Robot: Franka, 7 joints.
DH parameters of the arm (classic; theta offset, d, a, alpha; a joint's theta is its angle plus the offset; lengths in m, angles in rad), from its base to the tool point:
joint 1: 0 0.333 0 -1.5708
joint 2: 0 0 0 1.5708
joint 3: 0 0.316 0.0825 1.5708
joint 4: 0 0 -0.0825 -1.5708
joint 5: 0 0.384 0 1.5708
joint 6: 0 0 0.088 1.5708
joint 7: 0 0.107 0 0
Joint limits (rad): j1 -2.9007..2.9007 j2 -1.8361..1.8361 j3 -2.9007..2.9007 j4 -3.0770..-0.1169 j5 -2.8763..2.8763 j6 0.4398..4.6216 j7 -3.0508..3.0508
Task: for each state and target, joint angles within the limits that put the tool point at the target. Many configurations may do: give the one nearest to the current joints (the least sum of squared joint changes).
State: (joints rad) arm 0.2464 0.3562 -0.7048 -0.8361 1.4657 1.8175 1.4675
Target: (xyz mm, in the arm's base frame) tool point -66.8 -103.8 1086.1
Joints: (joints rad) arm 0.1240 -0.5037 -0.7466 -0.6192 1.4034 1.1881 1.4675
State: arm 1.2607 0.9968 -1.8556 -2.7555 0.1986 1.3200 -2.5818
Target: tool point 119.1 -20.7 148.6
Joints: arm 1.3976 0.7890 -1.1371 -2.9228 0.6021 1.4042 -2.5818
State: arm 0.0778 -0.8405 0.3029 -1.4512 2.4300 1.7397 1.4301
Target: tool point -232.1 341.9 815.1
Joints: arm 0.3472 -1.2254 0.6181 -1.9963 2.2574 1.5601 1.4301
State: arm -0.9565 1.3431 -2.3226 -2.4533 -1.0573 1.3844 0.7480
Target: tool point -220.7 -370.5 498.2
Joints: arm -0.6262 1.5233 -1.7117 -2.2485 -1.0112 1.4132 0.7480
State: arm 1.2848 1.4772 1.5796 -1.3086 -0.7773 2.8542 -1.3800
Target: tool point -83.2 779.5 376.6
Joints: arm 0.9082 1.5366 1.5384 -1.3163 -0.7862 2.8952 -1.3800
